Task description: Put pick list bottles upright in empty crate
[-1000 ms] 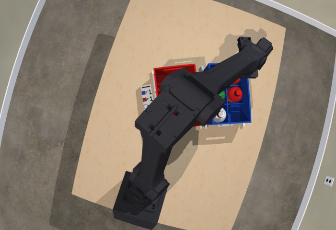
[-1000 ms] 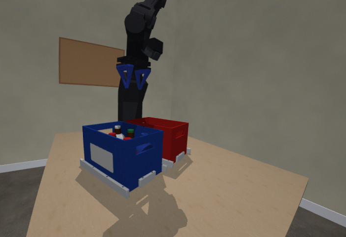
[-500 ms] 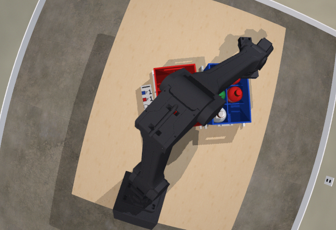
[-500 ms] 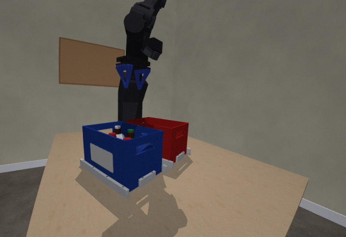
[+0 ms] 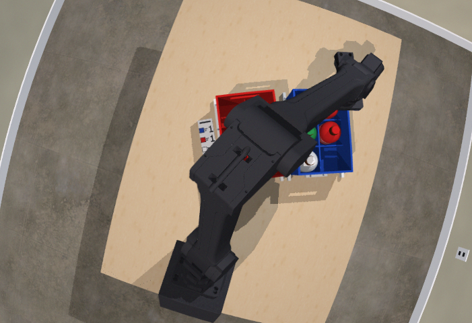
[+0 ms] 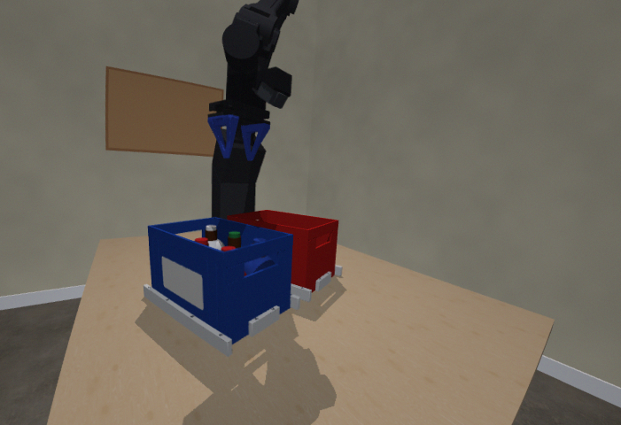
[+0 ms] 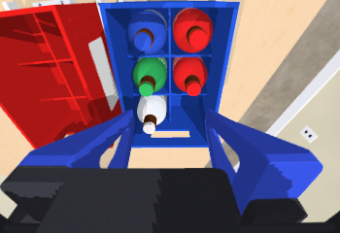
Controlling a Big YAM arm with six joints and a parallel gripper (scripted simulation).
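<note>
Right now my hand is 10 mm short of the blue-label bottle, 50 mm to the right of it and 250 mm above it. Round my hand: green-label bottle 70 mm behind, 20 mm to the left, 250 mm below; then white-label bottle 160 mm behind, 10 mm to the right, 250 mm below; then blue crate 60 mm behind, 20 mm to the right, 250 mm below.
</note>
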